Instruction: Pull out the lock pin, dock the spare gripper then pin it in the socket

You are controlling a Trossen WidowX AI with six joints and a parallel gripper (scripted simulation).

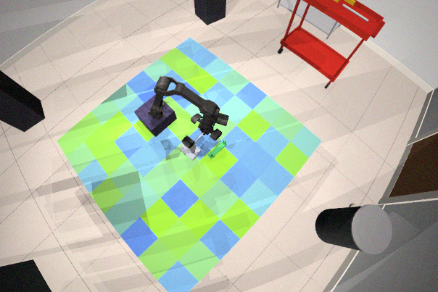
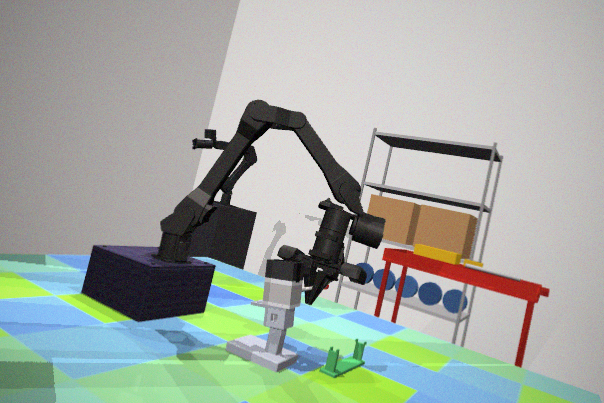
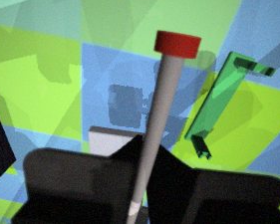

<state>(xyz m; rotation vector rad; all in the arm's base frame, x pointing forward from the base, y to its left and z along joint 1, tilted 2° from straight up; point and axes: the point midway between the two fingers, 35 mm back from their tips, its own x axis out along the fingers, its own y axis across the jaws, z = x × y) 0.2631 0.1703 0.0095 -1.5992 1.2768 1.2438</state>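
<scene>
Now: the grey mount 110 mm to the right of my gripper tip, 40 mm below it and 10 mm ahead of it. Also, from my gripper tip: spare gripper (110 mm to the right, 30 mm above, 20 mm ahead); then green cradle (100 mm ahead, 70 mm below, 30 mm to the left).
</scene>
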